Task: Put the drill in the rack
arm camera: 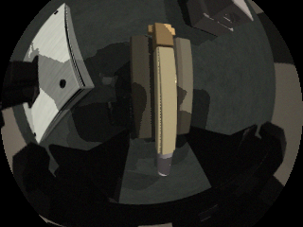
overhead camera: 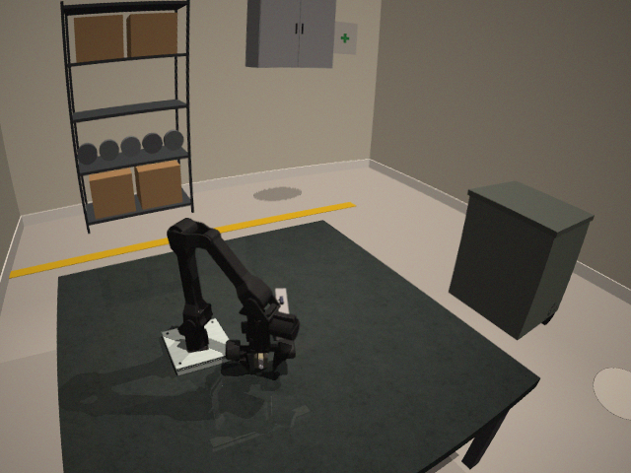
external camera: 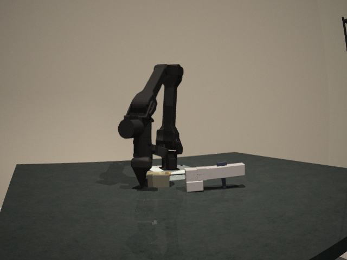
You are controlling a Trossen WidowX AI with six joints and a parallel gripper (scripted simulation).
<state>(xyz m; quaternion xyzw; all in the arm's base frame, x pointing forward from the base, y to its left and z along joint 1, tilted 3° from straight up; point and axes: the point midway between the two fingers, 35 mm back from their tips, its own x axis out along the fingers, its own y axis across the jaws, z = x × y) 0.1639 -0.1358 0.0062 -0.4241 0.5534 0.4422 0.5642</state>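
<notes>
Right now my gripper tip is 4 cm to the right of the drill, 4 cm below it and 1 cm short of it. The rest, counted from my gripper tip: rack 5 cm to the left, 2 cm above, 1 cm ahead; housing 19 cm to the left, 13 cm ahead, 4 cm above; dark blue key 22 cm to the left, 13 cm ahead, 5 cm above.
</notes>
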